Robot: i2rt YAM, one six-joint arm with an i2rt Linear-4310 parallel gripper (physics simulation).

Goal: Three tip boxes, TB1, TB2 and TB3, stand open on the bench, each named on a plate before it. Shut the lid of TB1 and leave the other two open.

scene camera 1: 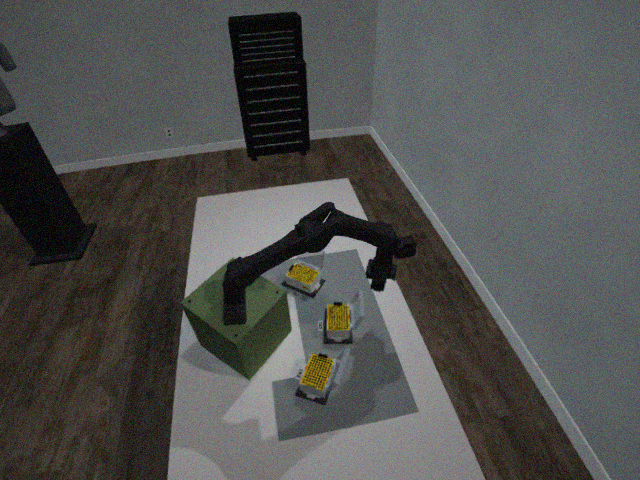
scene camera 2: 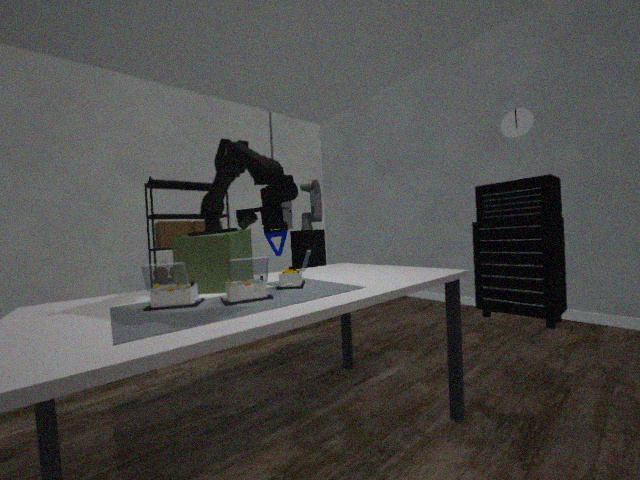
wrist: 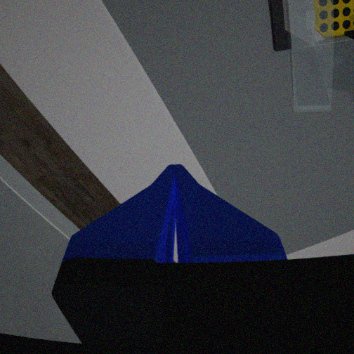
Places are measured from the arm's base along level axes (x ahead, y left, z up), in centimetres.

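Where they show: gripper, between the fingertips: (scene camera 2: 278,256); arm's base, origin of its link: (scene camera 1: 235,298) (scene camera 2: 213,233).
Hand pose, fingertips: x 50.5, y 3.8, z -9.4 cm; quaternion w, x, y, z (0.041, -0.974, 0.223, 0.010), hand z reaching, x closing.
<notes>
Each offset is from my fingertips to the top centre of the thing. Level surfaces: height alone.
Three tip boxes with yellow racks stand on a grey mat {dz -14.8 cm} (scene camera 1: 294,423) (scene camera 2: 129,330), each with a clear lid standing open. The near box {dx -28.1, dy -23.9, dz -8.2 cm} (scene camera 1: 317,373) (scene camera 2: 173,296), the middle box {dx -17.2, dy -4.2, dz -8.2 cm} (scene camera 1: 338,319) (scene camera 2: 247,290) and the far box {dx -26.7, dy +18.7, dz -8.2 cm} (scene camera 1: 303,276) (scene camera 2: 290,279) have small name plates, too blurred to read. My gripper (scene camera 1: 378,285) (scene camera 2: 278,253) (wrist: 175,175) is shut and empty, its blue fingers together. It hangs above the bench, beyond the lid side of the middle and far boxes. In the wrist view, part of one box's yellow rack (wrist: 336,16) and its open lid (wrist: 312,85) show at upper right.
The arm stands on a green block (scene camera 1: 268,330) (scene camera 2: 201,263) beside the boxes. The white bench {dz -15.1 cm} (scene camera 1: 237,222) (scene camera 2: 361,279) has its long edge on the gripper's side. A black tool chest (scene camera 1: 273,98) (scene camera 2: 519,253) stands on the floor past the bench's far end.
</notes>
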